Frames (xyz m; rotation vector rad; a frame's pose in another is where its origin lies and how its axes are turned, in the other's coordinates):
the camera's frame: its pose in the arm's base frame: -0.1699 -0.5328 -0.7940 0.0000 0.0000 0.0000
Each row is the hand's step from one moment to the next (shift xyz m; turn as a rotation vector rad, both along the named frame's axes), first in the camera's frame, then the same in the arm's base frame.
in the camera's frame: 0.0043 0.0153 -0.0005 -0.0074 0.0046 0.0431
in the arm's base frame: 0.0043 0.0153 -0.0005 -0.0074 0.0046 0.0431
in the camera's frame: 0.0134 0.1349 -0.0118 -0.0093 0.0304 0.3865
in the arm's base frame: 0.0134 0.1349 -0.0118 -0.0093 0.0304 0.3865
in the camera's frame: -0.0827 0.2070 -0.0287 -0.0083 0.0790 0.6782
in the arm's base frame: -0.0827 0.2070 -0.0287 -0.0083 0.0790 0.6782
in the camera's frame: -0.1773 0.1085 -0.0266 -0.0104 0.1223 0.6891
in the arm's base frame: -0.1773 0.1085 -0.0266 -0.0104 0.1223 0.6891
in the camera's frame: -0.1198 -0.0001 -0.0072 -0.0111 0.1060 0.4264
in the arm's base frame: -0.1198 -0.0001 -0.0072 -0.0111 0.1060 0.4264
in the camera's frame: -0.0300 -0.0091 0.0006 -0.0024 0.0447 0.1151
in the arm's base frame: -0.0300 -0.0091 0.0006 -0.0024 0.0447 0.1151
